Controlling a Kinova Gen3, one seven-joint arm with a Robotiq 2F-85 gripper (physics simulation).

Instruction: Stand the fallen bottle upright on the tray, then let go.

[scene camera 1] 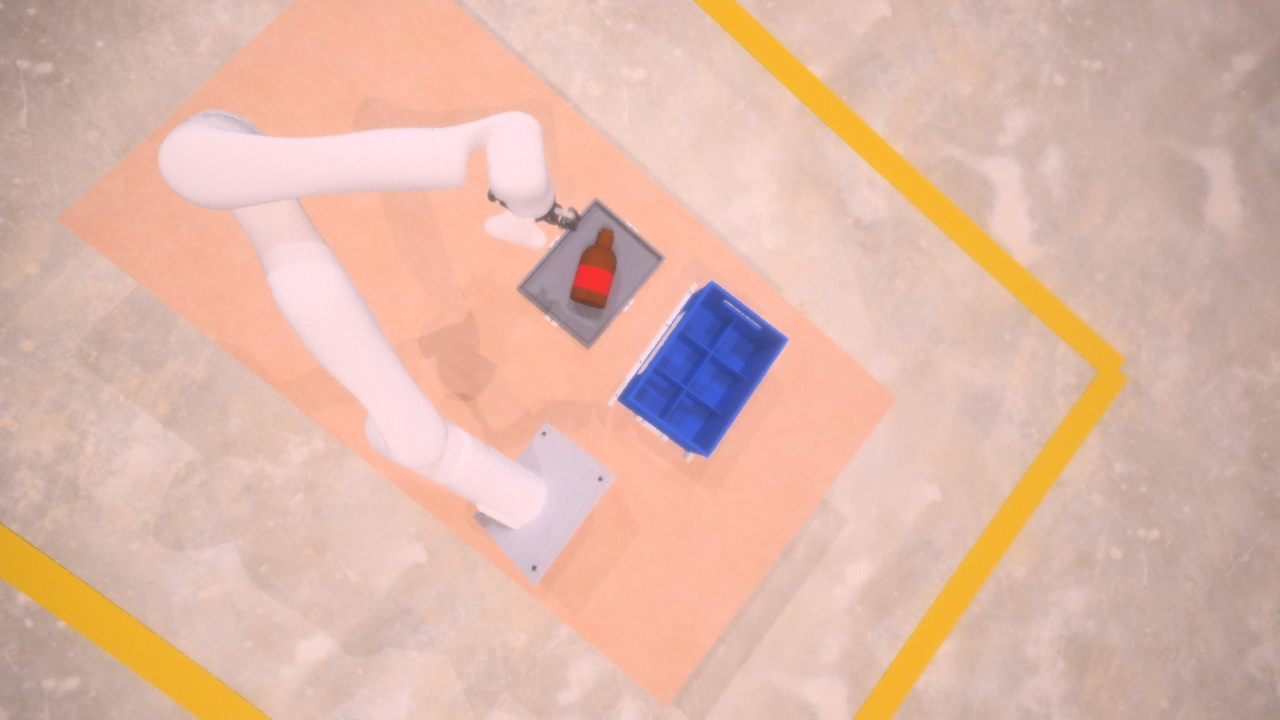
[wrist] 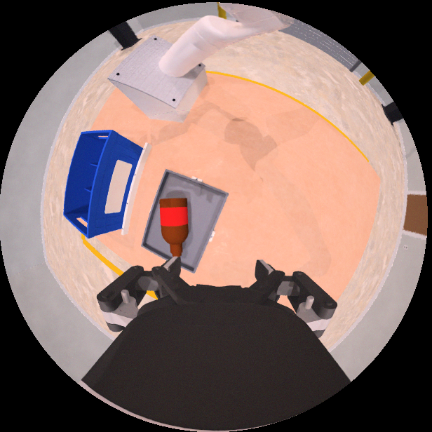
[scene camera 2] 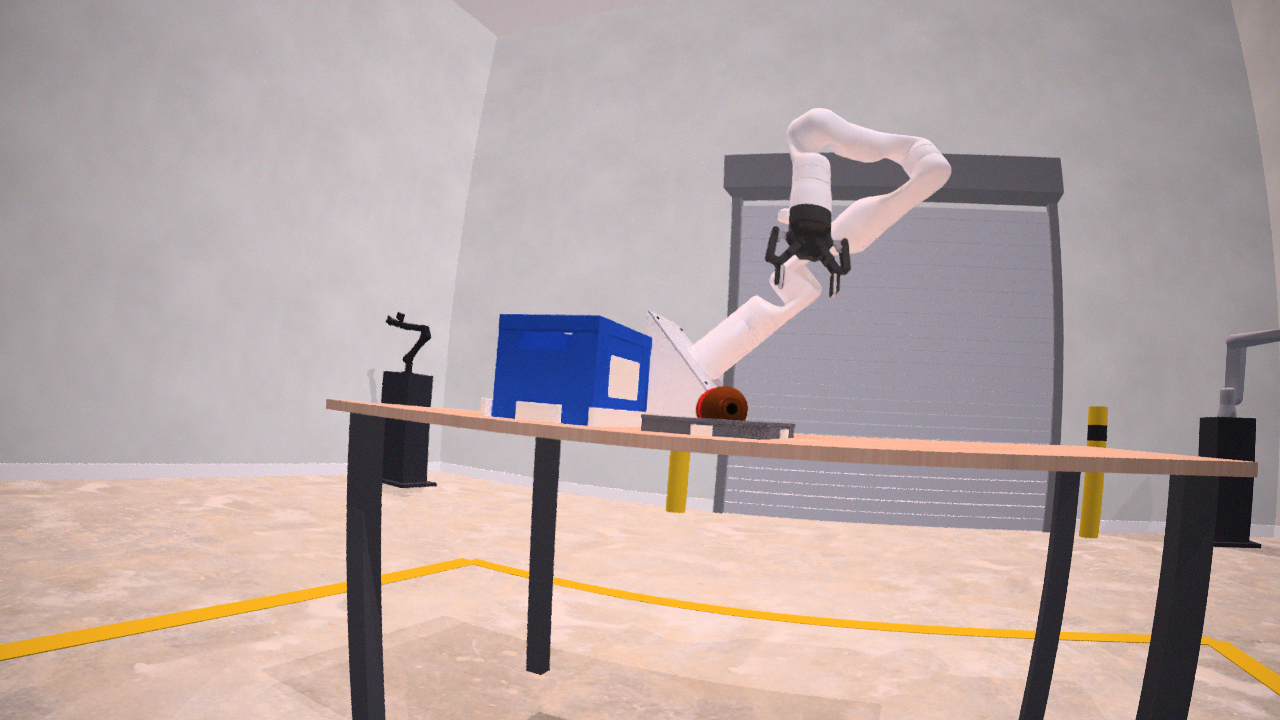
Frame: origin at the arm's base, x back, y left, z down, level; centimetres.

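Seen in the pictures: gripper, between the fingertips: (scene camera 2: 806, 292); arm's base, origin of its link: (scene camera 1: 524, 499) (scene camera 2: 701, 364).
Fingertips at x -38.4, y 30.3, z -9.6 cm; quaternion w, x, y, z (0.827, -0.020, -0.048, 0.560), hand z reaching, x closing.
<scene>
Offsets run from my fingertips to a thing's top centre. Level surfaces: height alone.
A brown bottle @(dx -4.7, dy -11.9, dz +16.4 cm) (scene camera 1: 593, 275) (scene camera 2: 723, 403) (wrist: 174, 220) with a red label lies on its side on the grey tray (scene camera 1: 548, 313) (scene camera 2: 671, 425) (wrist: 210, 220). In the wrist view its neck points down towards the left finger; in scene camera 2 its mouth faces the camera. My gripper (scene camera 1: 572, 219) (scene camera 2: 807, 282) (wrist: 217, 266) is open with nothing between its fingers. It hangs well above the table, pointing down, higher than the bottle and off to the neck side of it. In scene camera 1 the fingers show over the tray's upper left edge.
A blue crate @(dx -1.3, dy -40.7, dz +6.8 cm) (scene camera 1: 713, 282) (scene camera 2: 546, 371) (wrist: 97, 200) with several compartments stands beside the tray, taller than the lying bottle. The arm's base plate (scene camera 1: 572, 488) (wrist: 145, 75) is mounted on the wooden table @(dz +24.3 cm) (scene camera 1: 760, 537) (scene camera 2: 939, 450) (wrist: 300, 200).
</scene>
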